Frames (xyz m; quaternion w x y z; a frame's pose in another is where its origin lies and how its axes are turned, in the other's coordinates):
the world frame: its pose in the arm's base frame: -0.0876 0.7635 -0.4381 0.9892 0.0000 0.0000 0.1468
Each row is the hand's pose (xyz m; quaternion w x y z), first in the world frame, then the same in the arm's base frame.
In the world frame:
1: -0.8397 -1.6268 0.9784 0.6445 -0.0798 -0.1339 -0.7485
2: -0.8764 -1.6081 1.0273 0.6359 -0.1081 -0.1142 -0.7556
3: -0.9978 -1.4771 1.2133 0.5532 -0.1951 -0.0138 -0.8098
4: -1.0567 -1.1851 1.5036 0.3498 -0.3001 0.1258 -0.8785
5: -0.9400 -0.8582 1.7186 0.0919 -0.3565 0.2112 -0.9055
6: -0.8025 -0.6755 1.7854 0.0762 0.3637 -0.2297 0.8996
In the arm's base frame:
1: -0.4187 -1.0370 0.5403 0.7474 -0.0593 -0.1442 -0.6458
2: -0.4592 -1.0298 0.5892 0.7399 -0.0902 -0.1288 -0.6541
3: -0.6134 -0.9397 0.7752 0.6661 -0.1910 -0.0423 -0.7198
4: -0.7546 -0.6774 1.0655 0.4750 -0.3153 0.0804 -0.8176
5: -0.7379 -0.3307 1.2805 0.2238 -0.3836 0.1566 -0.8822
6: -0.6593 -0.1159 1.3473 0.0567 -0.3935 0.1738 -0.9010

